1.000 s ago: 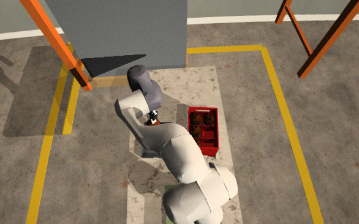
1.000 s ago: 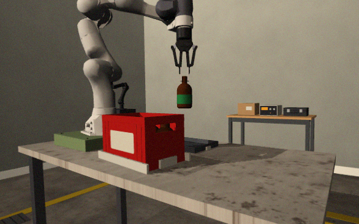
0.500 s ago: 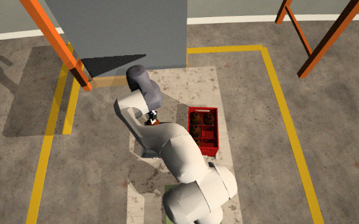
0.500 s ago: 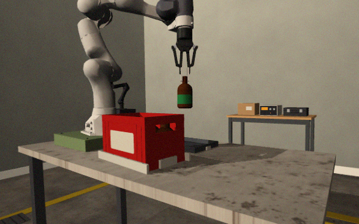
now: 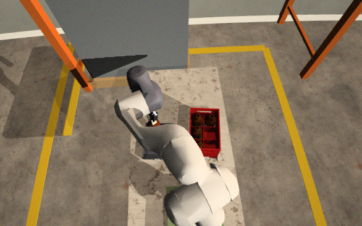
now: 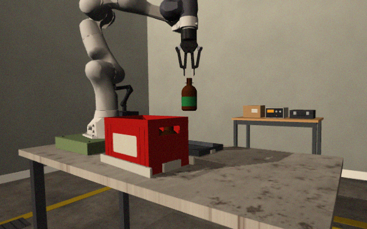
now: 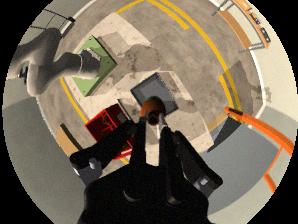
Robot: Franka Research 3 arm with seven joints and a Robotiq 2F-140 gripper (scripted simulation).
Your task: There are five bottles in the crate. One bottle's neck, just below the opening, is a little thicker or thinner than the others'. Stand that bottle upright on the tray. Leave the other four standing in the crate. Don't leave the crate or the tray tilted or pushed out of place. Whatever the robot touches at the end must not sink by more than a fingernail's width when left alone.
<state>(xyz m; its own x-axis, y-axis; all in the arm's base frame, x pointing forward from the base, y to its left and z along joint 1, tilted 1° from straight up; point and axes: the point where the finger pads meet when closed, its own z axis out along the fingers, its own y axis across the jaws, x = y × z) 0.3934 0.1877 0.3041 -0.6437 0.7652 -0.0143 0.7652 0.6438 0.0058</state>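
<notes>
Right now the brown bottle is 90 mm below my hand. From my hand the other things lie so: dark tray (340 mm below); red crate (300 mm to the right, 270 mm below, 10 mm ahead).
</notes>
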